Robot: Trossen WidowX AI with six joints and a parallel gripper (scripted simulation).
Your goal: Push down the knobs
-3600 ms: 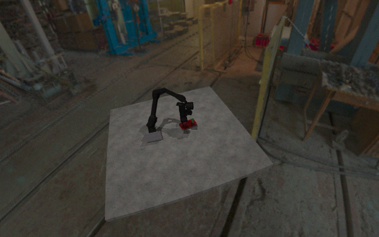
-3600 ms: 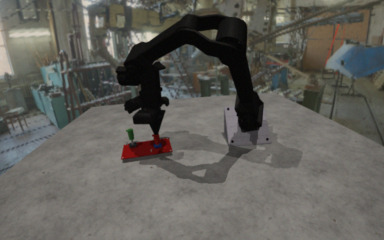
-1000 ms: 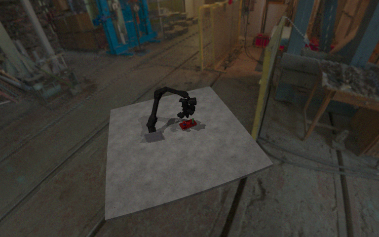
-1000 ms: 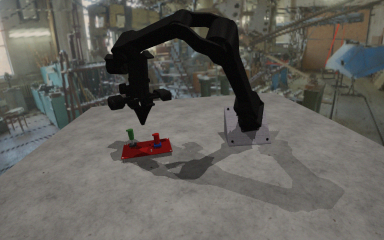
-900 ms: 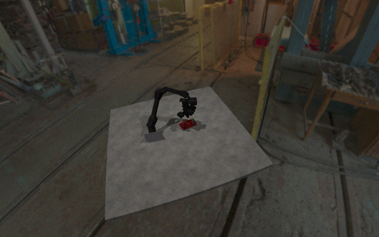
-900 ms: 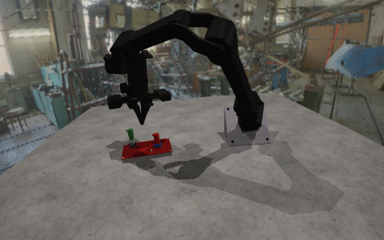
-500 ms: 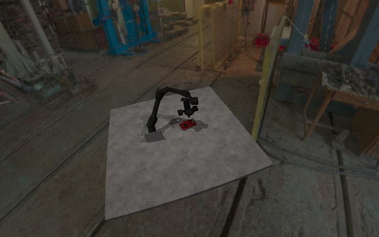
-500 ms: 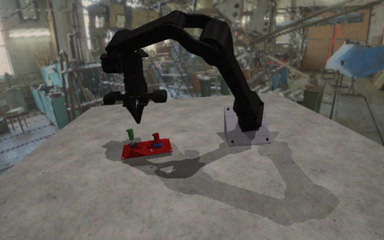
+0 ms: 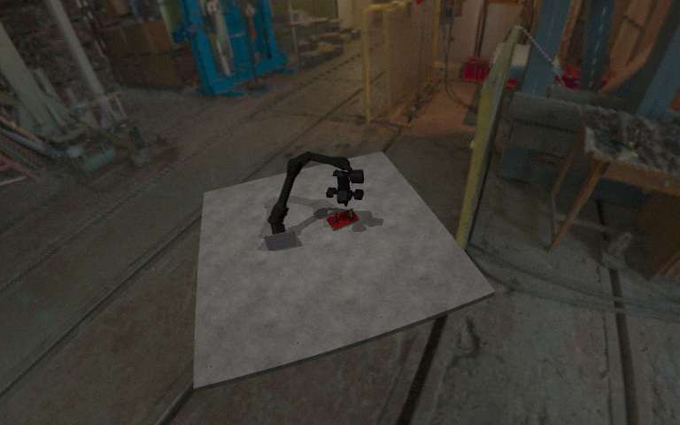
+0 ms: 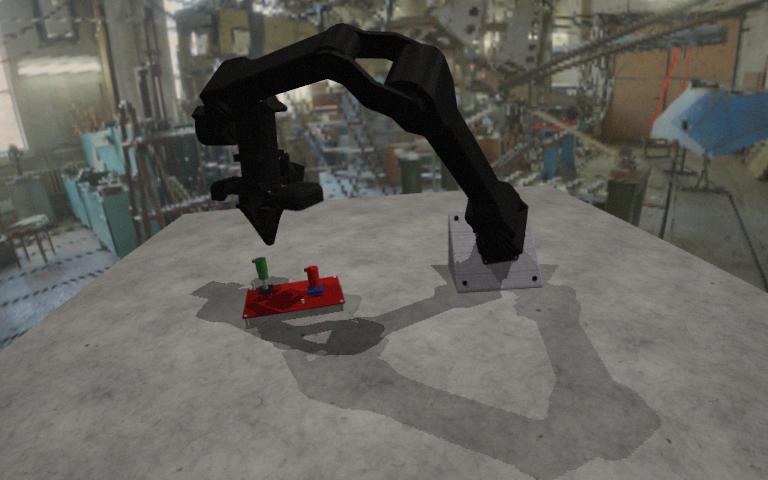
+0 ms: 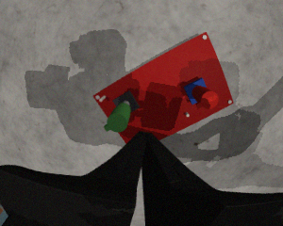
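Now: the potentiometer with green knob 2 cm ahead of my gripper tip, 1 cm to the right of it and 6 cm below it. Round my gripper tip: potentiometer with red knob 6 cm behind, 1 cm to the left, 7 cm below.
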